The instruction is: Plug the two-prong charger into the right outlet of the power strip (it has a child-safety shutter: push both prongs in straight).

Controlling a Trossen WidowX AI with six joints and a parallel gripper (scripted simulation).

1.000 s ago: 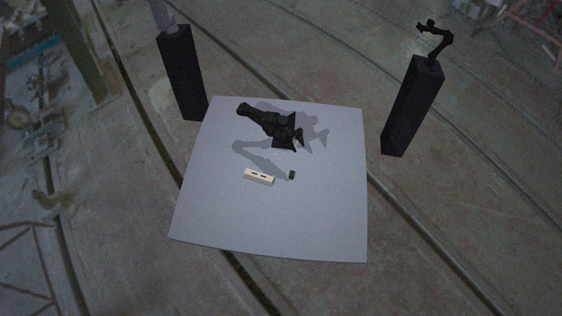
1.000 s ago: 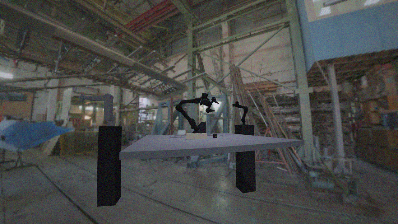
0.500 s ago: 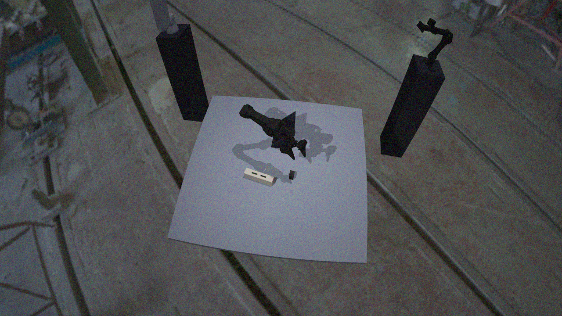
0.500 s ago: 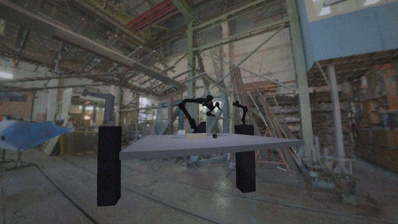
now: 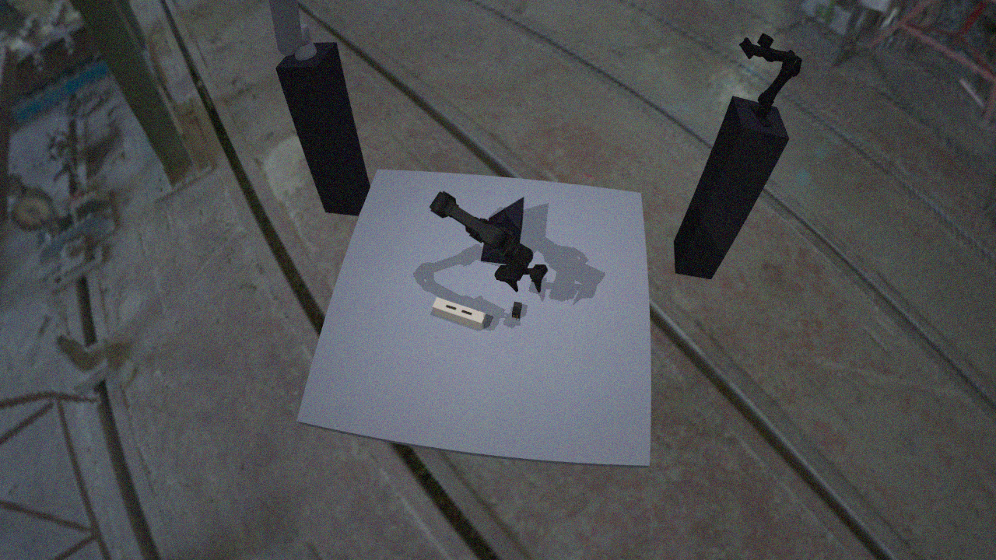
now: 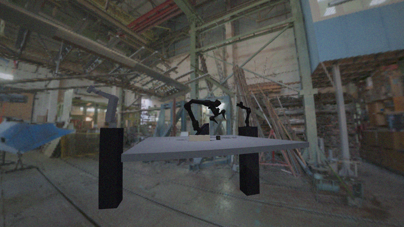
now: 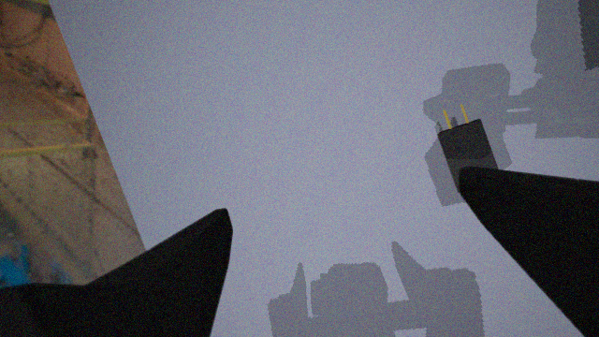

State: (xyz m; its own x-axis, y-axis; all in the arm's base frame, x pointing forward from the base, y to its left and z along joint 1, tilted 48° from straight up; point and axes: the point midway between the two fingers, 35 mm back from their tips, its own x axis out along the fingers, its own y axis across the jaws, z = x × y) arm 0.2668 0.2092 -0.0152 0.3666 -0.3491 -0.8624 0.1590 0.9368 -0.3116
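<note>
Right now the black two-prong charger is 40 mm to the right of my gripper tip and 170 mm below it.
</note>
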